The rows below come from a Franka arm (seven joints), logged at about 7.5 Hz.
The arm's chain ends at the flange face. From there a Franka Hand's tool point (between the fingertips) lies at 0.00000 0.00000 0.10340 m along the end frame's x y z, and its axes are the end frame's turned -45 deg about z.
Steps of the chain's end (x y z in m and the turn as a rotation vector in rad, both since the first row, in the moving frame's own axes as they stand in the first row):
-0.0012 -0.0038 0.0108 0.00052 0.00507 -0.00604
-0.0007 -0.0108 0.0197 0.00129 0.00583 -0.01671
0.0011 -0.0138 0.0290 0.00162 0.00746 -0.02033
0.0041 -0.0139 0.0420 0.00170 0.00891 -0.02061
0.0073 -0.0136 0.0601 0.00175 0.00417 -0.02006
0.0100 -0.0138 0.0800 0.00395 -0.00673 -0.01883
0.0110 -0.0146 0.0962 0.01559 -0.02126 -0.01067
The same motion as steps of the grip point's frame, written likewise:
0.0022 -0.0032 0.0108 -0.00322 0.00395 -0.00604
0.0077 -0.0078 0.0197 -0.00321 0.00503 -0.01671
0.0112 -0.0086 0.0290 -0.00413 0.00642 -0.02033
0.0135 -0.0064 0.0420 -0.00510 0.00750 -0.02061
0.0152 -0.0043 0.0601 -0.00171 0.00419 -0.02006
0.0166 -0.0035 0.0800 0.00755 -0.00197 -0.01883
0.0177 -0.0052 0.0962 0.02606 -0.00401 -0.01067

